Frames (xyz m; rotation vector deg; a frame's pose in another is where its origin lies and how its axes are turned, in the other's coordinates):
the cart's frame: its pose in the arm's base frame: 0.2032 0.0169 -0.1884 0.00 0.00 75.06
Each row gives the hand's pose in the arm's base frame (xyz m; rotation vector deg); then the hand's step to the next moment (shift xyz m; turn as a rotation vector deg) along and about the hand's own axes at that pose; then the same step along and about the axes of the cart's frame.
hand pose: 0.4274 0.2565 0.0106 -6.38 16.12 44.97
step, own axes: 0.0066 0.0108 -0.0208 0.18 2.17 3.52
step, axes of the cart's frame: 0.0057 0.0093 -0.0218 2.11 1.27 3.33
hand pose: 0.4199 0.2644 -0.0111 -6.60 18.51 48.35
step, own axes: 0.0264 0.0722 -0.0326 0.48 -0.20 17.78
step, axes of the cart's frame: 0.0455 0.0591 -0.0374 5.30 -3.37 16.64
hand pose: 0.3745 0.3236 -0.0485 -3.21 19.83 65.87
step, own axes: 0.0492 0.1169 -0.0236 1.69 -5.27 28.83
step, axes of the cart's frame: 0.0597 0.1123 -0.0214 8.62 -10.41 26.06
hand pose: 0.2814 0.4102 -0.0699 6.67 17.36 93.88
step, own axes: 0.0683 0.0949 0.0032 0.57 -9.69 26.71
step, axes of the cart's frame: 0.0349 0.1096 0.0210 8.55 -14.38 22.97
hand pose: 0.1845 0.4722 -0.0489 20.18 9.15 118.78
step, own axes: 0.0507 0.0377 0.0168 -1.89 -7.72 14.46
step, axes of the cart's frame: 0.0106 0.0543 0.0349 4.79 -10.92 11.40
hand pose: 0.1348 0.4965 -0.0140 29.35 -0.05 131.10
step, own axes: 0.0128 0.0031 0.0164 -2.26 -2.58 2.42
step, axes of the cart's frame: 0.0030 0.0051 0.0202 0.90 -3.97 1.00
